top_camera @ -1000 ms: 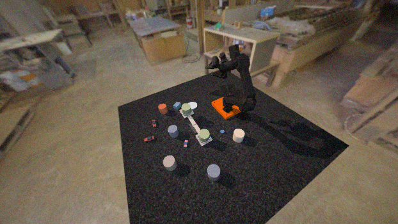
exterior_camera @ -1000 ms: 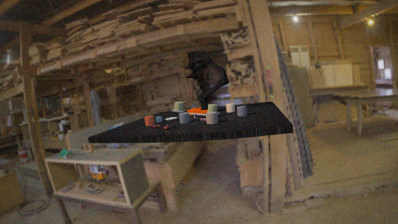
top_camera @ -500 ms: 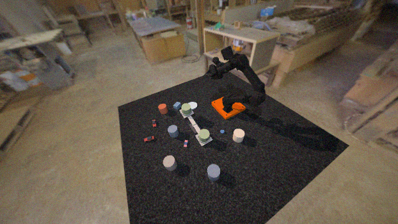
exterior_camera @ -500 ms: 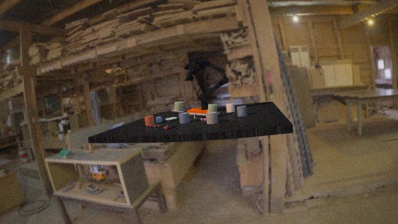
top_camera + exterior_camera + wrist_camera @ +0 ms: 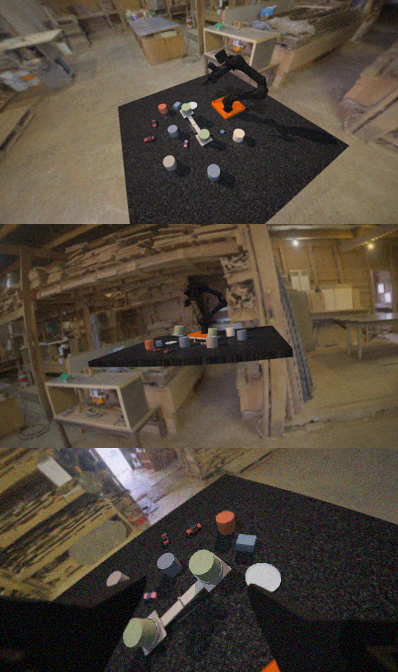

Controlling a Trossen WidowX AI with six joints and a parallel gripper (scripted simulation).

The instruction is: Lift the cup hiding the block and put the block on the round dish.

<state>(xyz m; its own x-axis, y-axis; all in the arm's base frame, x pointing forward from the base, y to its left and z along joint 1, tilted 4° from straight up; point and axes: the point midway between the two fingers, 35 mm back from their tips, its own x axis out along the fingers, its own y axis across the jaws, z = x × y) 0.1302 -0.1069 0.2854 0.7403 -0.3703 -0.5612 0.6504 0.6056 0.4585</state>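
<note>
The grey block lies 17 cm ahead of my gripper tip, 19 cm to the left of it and 26 cm below it. Also, from my gripper tip: balance: 15 cm ahead, 5 cm to the left, 26 cm below; pale round dish: 2 cm ahead, 17 cm to the right, 30 cm below; beige cup: 4 cm behind, 33 cm to the left, 27 cm below.
</note>
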